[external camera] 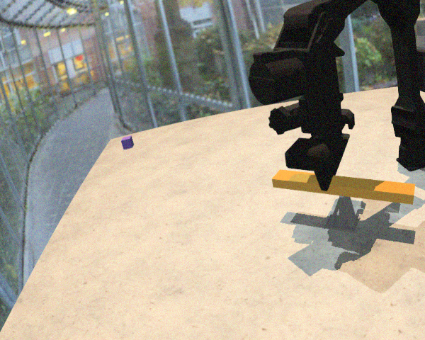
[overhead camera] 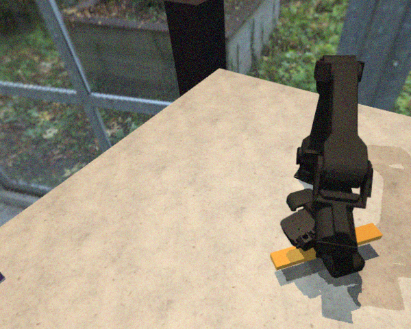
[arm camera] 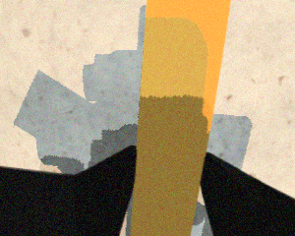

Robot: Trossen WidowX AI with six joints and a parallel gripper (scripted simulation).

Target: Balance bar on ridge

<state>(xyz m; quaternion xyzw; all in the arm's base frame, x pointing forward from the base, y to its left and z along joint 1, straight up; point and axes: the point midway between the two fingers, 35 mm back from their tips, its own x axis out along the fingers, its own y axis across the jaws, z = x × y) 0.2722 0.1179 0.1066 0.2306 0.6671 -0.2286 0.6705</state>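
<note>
The orange bar lies 2 cm behind my gripper tip and 2 cm to the left of it. The rest, counted from my gripper tip: purple cube 47 cm ahead, 62 cm to the right, 6 cm below.
</note>
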